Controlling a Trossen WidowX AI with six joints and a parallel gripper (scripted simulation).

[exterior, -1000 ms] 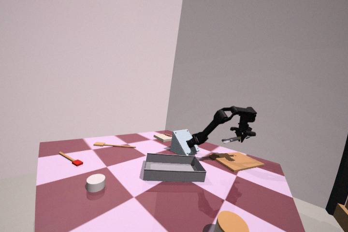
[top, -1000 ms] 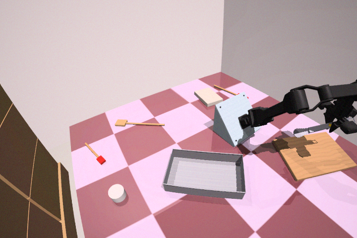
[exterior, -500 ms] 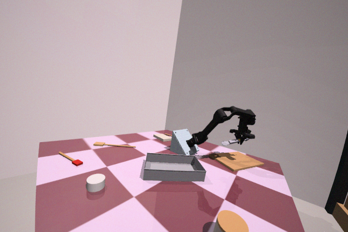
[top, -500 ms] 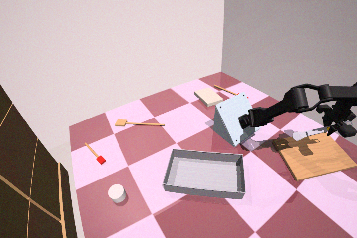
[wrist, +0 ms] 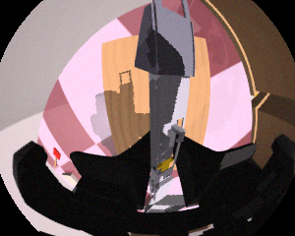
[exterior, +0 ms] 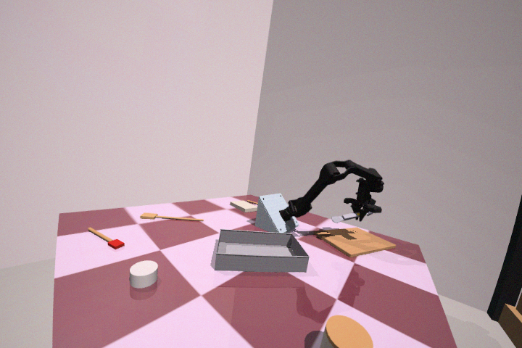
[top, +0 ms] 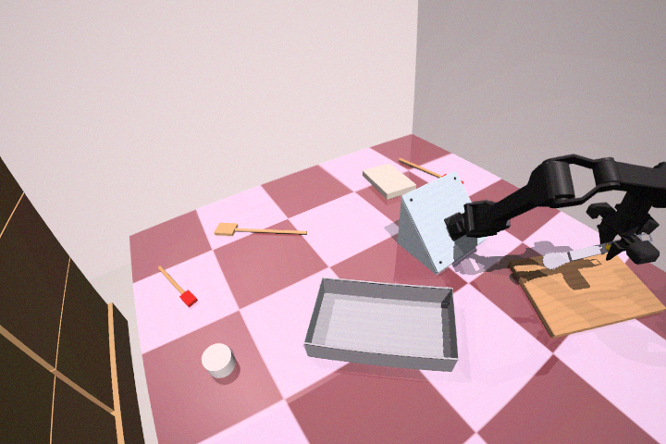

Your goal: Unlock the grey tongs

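The wooden board lies 10 mm ahead of my gripper tip and 100 mm below it. Round my gripper tip: roasting tin (520 mm ahead, 230 mm to the right, 80 mm below); pale block (130 mm ahead, 710 mm to the right, 100 mm below).
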